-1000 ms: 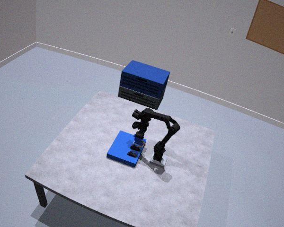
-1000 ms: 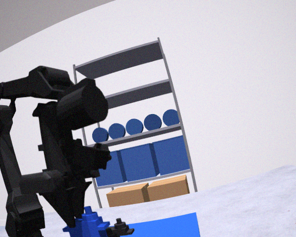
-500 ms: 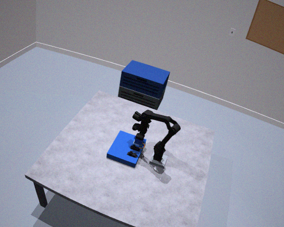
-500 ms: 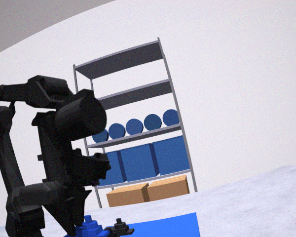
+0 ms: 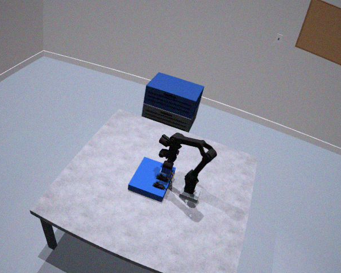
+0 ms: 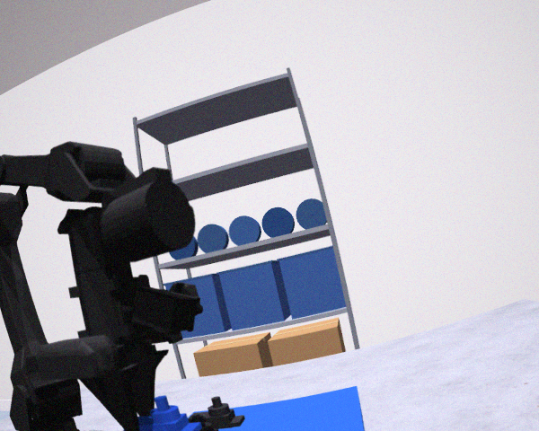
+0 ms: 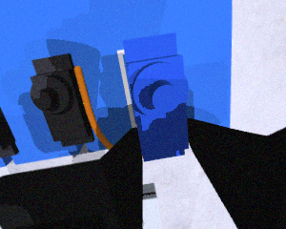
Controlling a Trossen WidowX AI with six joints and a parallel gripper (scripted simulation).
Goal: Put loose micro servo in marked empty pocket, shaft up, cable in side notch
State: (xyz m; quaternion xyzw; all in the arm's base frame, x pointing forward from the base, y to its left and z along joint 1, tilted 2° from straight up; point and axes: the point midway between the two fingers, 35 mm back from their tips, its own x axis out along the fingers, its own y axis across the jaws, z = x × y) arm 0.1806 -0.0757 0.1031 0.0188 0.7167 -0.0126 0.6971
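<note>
The blue deck lies 130 mm ahead of my gripper tip, 70 mm to the left of it and 80 mm below it.
</note>
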